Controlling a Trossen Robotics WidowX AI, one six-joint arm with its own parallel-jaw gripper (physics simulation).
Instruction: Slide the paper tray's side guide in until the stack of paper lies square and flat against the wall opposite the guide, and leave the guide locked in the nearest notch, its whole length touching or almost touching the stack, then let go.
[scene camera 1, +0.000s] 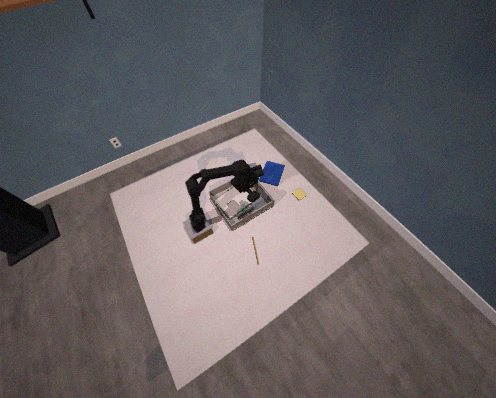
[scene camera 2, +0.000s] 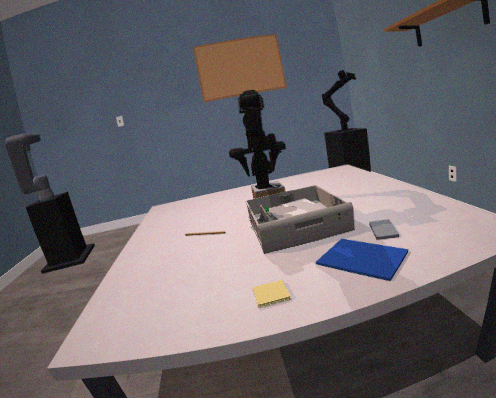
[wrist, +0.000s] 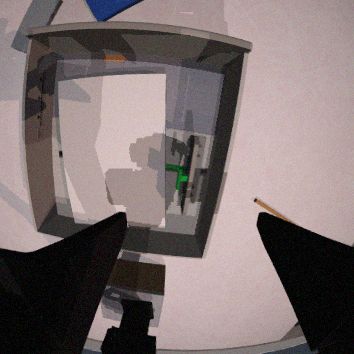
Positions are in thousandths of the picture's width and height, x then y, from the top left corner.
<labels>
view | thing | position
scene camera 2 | my gripper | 527, 438
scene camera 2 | blue book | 763, 657
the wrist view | my gripper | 544, 620
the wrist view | white paper stack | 318, 363
</labels>
